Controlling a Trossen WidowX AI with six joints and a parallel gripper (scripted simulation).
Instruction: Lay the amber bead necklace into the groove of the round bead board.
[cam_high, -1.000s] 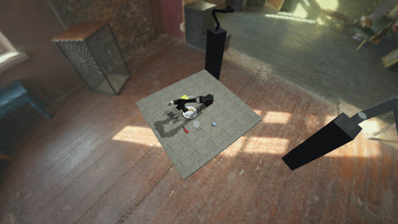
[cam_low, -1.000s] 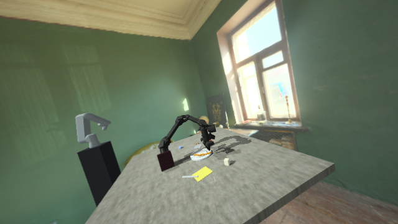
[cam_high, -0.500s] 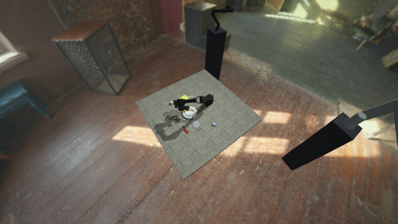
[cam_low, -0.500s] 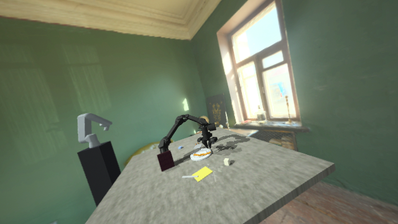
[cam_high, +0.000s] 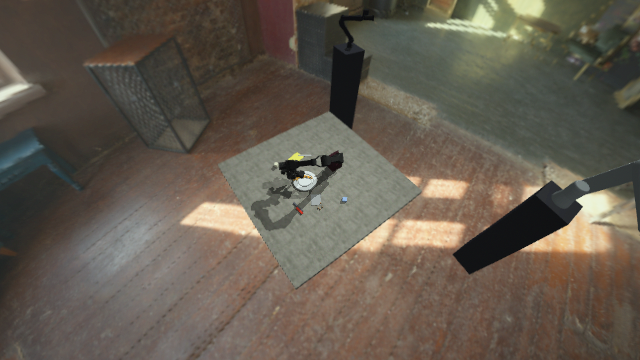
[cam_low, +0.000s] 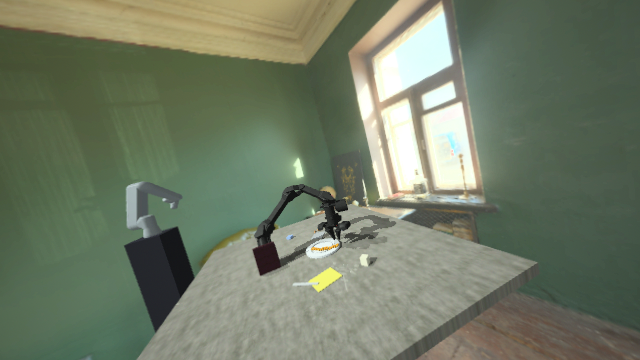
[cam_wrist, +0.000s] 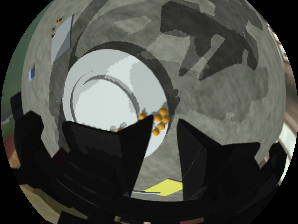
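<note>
Right now the board is 90 mm behind my gripper tip, 40 mm to the left of it and 40 mm below it. Also, from my gripper tip: grey square 80 mm behind, 250 mm to the left, 40 mm below; then small white cube 60 mm ahead, 220 mm to the right, 20 mm below; then yellow card 130 mm behind, 220 mm to the right, 40 mm below.
</note>
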